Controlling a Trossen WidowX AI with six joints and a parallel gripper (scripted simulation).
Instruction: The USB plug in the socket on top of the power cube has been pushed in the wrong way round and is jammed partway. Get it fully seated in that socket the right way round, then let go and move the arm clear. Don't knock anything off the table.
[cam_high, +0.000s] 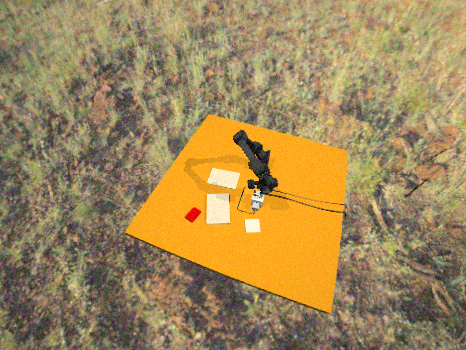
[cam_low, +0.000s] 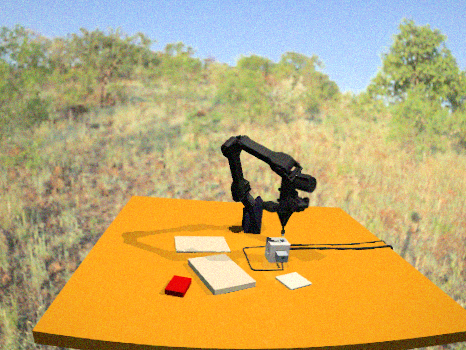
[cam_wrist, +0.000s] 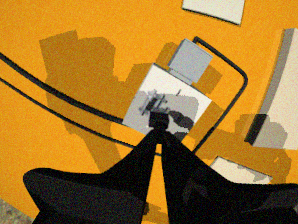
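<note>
Right now the black USB plug is 2 cm below my gripper tip. Round my gripper tip: red block 31 cm ahead, 33 cm to the right, 13 cm below; white tile 18 cm ahead, 4 cm to the left, 13 cm below; thick white slab 19 cm ahead, 21 cm to the right, 12 cm below.
</note>
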